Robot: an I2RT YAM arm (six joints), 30 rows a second.
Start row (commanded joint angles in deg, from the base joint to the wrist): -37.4 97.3 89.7 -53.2 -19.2 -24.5
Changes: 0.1 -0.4 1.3 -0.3 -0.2 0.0; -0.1 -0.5 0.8 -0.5 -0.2 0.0; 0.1 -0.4 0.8 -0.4 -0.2 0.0; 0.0 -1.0 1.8 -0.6 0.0 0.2; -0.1 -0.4 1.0 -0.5 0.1 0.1; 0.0 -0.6 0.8 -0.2 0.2 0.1; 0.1 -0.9 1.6 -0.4 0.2 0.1; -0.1 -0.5 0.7 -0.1 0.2 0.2; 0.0 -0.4 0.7 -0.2 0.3 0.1; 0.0 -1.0 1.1 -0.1 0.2 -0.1; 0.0 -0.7 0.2 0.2 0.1 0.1; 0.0 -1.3 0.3 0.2 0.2 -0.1; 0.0 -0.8 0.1 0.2 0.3 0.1; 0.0 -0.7 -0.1 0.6 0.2 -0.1; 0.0 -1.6 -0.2 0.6 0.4 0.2; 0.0 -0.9 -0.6 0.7 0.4 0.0; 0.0 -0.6 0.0 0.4 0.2 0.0; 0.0 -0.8 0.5 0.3 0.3 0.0; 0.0 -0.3 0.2 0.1 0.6 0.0; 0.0 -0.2 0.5 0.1 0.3 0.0
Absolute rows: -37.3 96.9 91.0 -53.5 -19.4 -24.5; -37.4 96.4 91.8 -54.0 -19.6 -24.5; -37.3 96.0 92.6 -54.4 -19.8 -24.5; -37.3 95.0 94.4 -55.0 -19.8 -24.3; -37.4 94.6 95.4 -55.5 -19.7 -24.2; -37.4 94.0 96.2 -55.7 -19.5 -24.1; -37.3 93.1 97.8 -56.1 -19.3 -24.0; -37.4 92.6 98.5 -56.2 -19.1 -23.8; -37.4 92.2 99.2 -56.4 -18.8 -23.7; -37.4 91.2 100.3 -56.5 -18.6 -23.8; -37.4 90.5 100.5 -56.3 -18.5 -23.7; -37.4 89.2 100.8 -56.1 -18.3 -23.8; -37.4 88.4 100.9 -55.9 -18.0 -23.7; -37.4 87.7 100.8 -55.3 -17.8 -23.8; -37.4 86.1 100.6 -54.7 -17.4 -23.6; -37.4 85.2 100.0 -54.0 -17.0 -23.6; -37.4 84.6 100.0 -53.6 -16.8 -23.6; -37.4 83.8 100.5 -53.3 -16.5 -23.6; -37.4 83.5 100.7 -53.2 -15.9 -23.6; -37.4 83.3 101.2 -53.1 -15.6 -23.6
